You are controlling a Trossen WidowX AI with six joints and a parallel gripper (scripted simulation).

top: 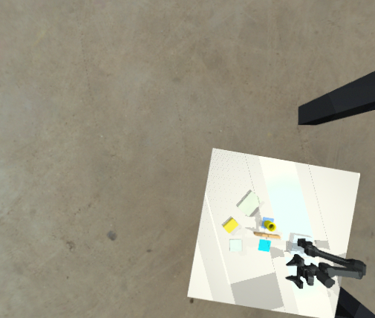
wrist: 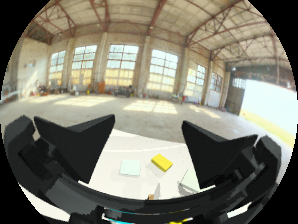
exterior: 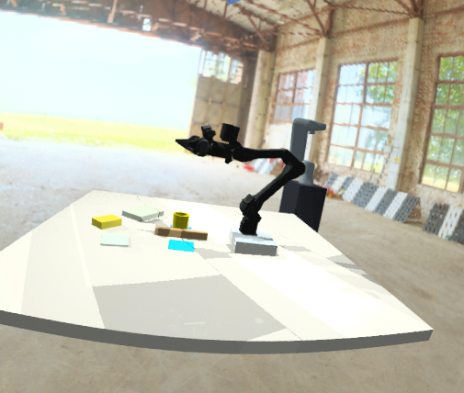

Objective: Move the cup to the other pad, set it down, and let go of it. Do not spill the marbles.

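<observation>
My gripper tip is 8 cm past the yellow cup, 14 cm to the left of it and 35 cm above it. Round my gripper tip: cyan pad 6 cm behind, 5 cm to the left, 39 cm below; brown wooden bar 7 cm behind, 5 cm to the right, 38 cm below; light blue pad 8 cm behind, 14 cm to the right, 39 cm below.
</observation>
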